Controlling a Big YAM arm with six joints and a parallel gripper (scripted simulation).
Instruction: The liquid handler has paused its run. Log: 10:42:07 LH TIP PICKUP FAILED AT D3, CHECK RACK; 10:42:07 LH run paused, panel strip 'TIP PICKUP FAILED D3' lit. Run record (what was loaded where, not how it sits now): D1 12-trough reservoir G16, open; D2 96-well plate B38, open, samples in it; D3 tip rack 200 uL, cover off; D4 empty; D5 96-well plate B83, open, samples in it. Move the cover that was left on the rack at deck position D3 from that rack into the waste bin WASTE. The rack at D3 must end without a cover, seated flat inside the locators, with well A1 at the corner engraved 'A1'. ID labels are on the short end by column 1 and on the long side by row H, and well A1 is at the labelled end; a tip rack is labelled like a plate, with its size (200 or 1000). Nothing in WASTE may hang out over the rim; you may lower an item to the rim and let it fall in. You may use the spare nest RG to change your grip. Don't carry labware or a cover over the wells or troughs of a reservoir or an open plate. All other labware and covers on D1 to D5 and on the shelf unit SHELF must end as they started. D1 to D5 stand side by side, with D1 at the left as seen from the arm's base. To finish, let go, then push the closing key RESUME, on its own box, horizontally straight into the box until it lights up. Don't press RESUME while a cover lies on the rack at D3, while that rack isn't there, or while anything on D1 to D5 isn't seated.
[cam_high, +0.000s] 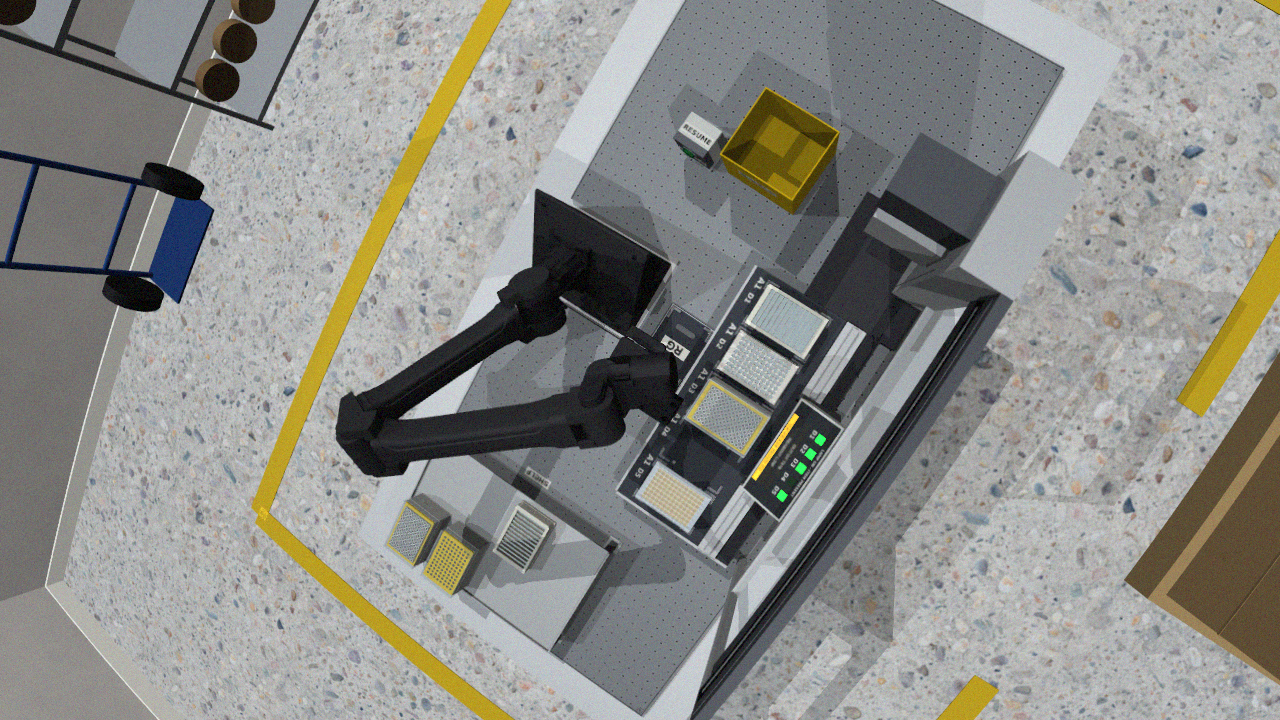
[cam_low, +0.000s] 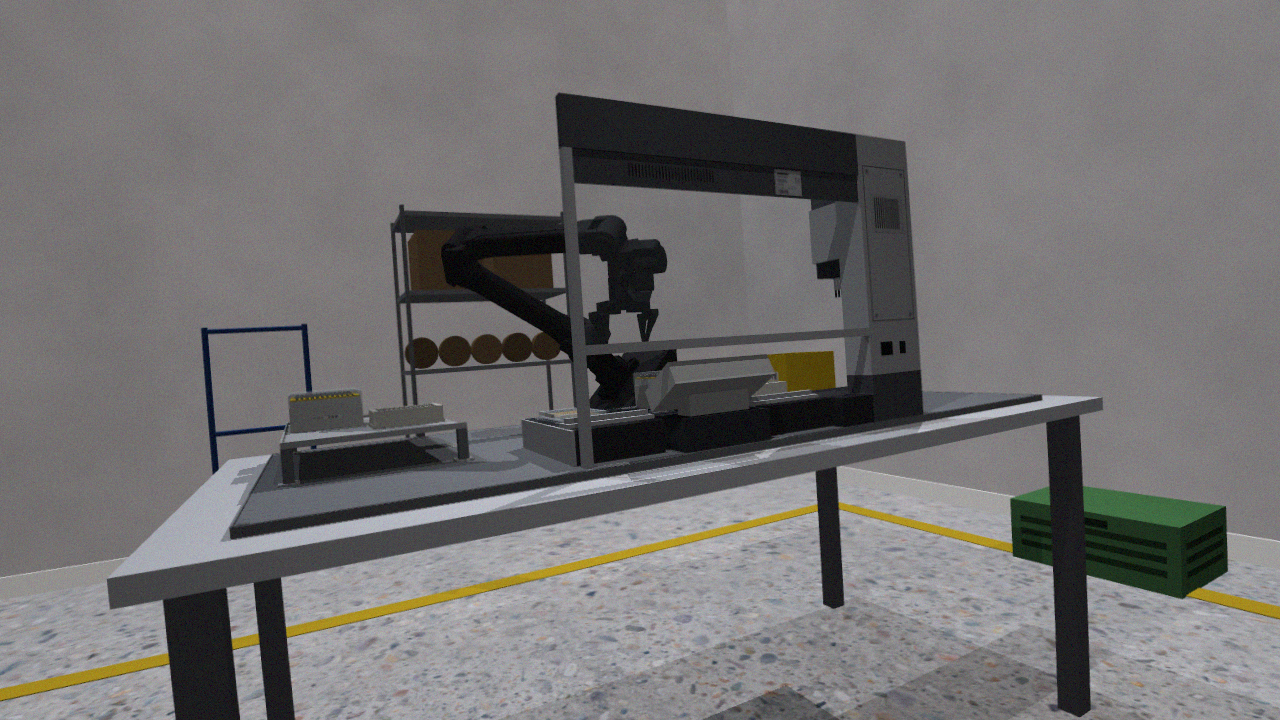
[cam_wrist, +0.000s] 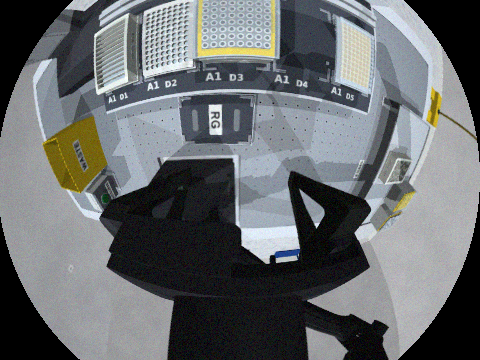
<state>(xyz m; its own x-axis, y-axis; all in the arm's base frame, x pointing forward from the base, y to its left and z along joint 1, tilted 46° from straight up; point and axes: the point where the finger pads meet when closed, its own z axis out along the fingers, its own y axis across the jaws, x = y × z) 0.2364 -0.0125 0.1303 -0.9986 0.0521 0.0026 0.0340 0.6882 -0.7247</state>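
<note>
The clear cover lies 170 mm ahead of my hand and 70 mm below it. Round my hand: plate 170 mm ahead, 120 mm below, 100 mm to the left; frame bar 360 mm ahead, 40 mm to the left, 10 mm below; tip rack 160 mm ahead, 90 mm below, 10 mm to the right.
</note>
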